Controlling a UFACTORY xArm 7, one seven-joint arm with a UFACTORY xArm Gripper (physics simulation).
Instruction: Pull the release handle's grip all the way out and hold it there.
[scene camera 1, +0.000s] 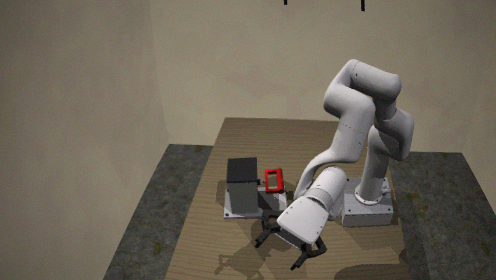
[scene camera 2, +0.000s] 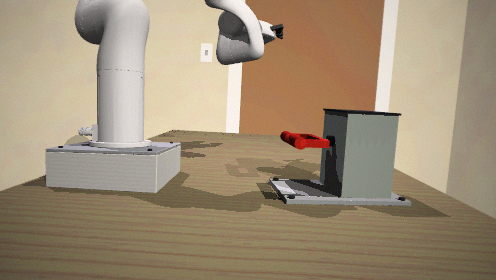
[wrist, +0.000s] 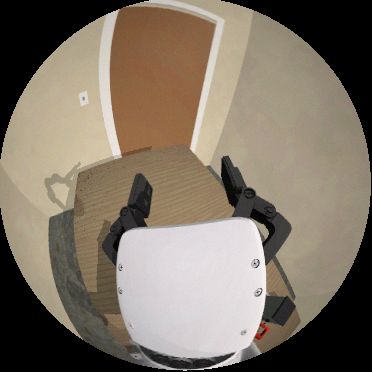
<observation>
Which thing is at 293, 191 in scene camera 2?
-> A metal base plate.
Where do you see the gripper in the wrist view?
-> At 182, 173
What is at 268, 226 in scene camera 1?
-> The gripper.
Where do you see a metal base plate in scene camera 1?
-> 277, 202
</observation>
